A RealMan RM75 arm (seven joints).
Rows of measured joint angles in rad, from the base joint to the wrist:
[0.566 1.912 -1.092 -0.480 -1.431 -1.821 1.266]
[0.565 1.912 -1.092 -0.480 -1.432 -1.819 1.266]
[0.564 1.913 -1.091 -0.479 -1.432 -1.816 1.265]
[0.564 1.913 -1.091 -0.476 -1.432 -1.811 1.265]
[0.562 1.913 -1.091 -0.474 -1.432 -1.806 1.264]
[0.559 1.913 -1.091 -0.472 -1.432 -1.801 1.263]
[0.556 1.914 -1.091 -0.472 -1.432 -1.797 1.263]
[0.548 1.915 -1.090 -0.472 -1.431 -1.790 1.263]
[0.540 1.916 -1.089 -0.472 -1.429 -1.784 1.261]
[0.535 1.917 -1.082 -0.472 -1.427 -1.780 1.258]
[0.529 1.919 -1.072 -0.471 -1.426 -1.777 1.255]
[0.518 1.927 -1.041 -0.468 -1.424 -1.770 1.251]
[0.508 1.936 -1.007 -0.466 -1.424 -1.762 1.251]
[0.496 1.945 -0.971 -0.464 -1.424 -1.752 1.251]
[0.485 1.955 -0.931 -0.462 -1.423 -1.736 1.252]
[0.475 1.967 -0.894 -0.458 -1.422 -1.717 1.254]
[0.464 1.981 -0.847 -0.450 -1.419 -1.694 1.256]
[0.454 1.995 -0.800 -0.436 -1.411 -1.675 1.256]
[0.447 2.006 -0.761 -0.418 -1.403 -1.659 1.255]
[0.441 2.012 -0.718 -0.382 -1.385 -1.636 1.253]
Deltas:
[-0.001 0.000 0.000 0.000 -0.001 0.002 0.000]
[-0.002 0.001 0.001 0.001 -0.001 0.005 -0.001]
[-0.002 0.001 0.001 0.004 -0.001 0.010 -0.001]
[-0.004 0.001 0.001 0.006 -0.001 0.015 -0.002]
[-0.007 0.001 0.001 0.008 -0.001 0.020 -0.003]
[-0.010 0.002 0.001 0.008 -0.001 0.024 -0.003]
[-0.018 0.003 0.002 0.008 0.000 0.031 -0.003]
[-0.026 0.004 0.003 0.008 0.002 0.037 -0.005]
[-0.031 0.005 0.010 0.008 0.004 0.041 -0.008]
[-0.037 0.007 0.020 0.009 0.005 0.044 -0.011]
[-0.048 0.015 0.051 0.012 0.007 0.051 -0.015]
[-0.058 0.024 0.085 0.014 0.007 0.059 -0.015]
[-0.070 0.033 0.121 0.016 0.007 0.069 -0.015]
[-0.081 0.043 0.161 0.018 0.008 0.085 -0.014]
[-0.091 0.055 0.198 0.022 0.009 0.104 -0.012]
[-0.102 0.069 0.245 0.030 0.012 0.127 -0.010]
[-0.112 0.083 0.292 0.044 0.020 0.146 -0.010]
[-0.119 0.094 0.331 0.062 0.028 0.162 -0.011]
[-0.125 0.100 0.374 0.098 0.046 0.185 -0.013]

